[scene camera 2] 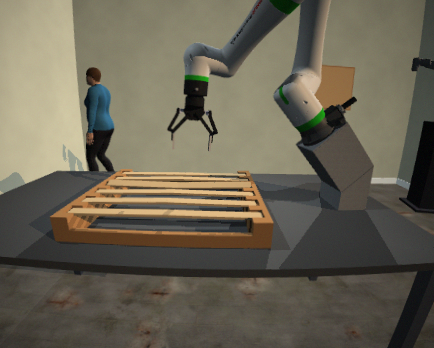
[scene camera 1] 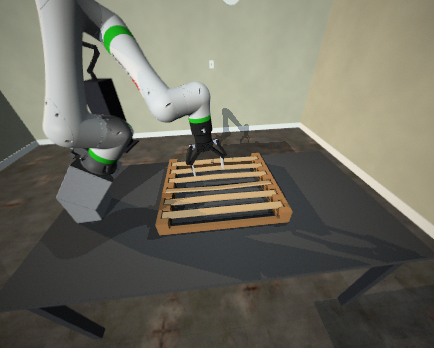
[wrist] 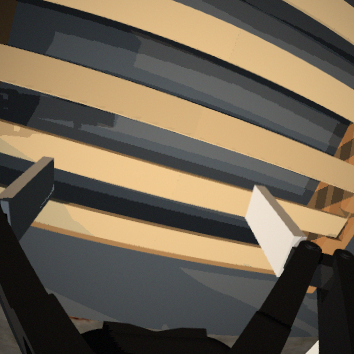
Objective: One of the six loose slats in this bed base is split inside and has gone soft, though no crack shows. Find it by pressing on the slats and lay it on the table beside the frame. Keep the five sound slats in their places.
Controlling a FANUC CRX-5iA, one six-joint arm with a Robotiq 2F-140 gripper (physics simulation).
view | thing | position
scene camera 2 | my gripper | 191, 149
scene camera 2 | slat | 113, 183
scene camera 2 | slat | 76, 211
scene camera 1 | slat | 268, 205
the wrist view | my gripper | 153, 189
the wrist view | slat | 39, 72
